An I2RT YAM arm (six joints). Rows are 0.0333 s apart.
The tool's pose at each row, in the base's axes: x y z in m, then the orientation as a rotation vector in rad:
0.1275, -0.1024, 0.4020, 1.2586, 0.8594, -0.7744
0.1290, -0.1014, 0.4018, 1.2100, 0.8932, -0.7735
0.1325, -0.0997, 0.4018, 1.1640, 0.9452, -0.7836
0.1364, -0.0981, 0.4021, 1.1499, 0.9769, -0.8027
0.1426, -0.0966, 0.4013, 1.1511, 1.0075, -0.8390
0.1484, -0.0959, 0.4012, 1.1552, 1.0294, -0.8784
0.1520, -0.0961, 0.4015, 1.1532, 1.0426, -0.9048
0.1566, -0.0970, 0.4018, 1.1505, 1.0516, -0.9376
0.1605, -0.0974, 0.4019, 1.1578, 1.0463, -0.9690
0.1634, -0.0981, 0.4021, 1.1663, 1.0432, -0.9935
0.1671, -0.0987, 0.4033, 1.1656, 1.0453, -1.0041
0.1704, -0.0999, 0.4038, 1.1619, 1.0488, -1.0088
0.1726, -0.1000, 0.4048, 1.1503, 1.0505, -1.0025
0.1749, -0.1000, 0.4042, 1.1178, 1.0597, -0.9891
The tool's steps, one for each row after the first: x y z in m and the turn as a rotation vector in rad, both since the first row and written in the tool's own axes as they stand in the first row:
0.0009, 0.0014, -0.0008, -0.0444, 0.0015, -0.0289
0.0025, 0.0047, -0.0021, -0.0833, 0.0130, -0.0760
0.0041, 0.0084, -0.0032, -0.0892, 0.0213, -0.1104
0.0077, 0.0137, -0.0040, -0.0740, 0.0291, -0.1522
0.0105, 0.0188, -0.0040, -0.0537, 0.0312, -0.1901
0.0120, 0.0220, -0.0034, -0.0436, 0.0296, -0.2157
0.0140, 0.0260, -0.0019, -0.0303, 0.0225, -0.2431
0.0157, 0.0294, -0.0010, -0.0082, 0.0105, -0.2590
0.0170, 0.0319, 0.0000, 0.0111, 0.0032, -0.2715
0.0177, 0.0356, 0.0012, 0.0158, 0.0006, -0.2798
0.0189, 0.0385, 0.0028, 0.0149, -0.0003, -0.2858
0.0191, 0.0409, 0.0032, 0.0025, -0.0019, -0.2853
0.0207, 0.0426, 0.0034, -0.0305, -0.0049, -0.2893

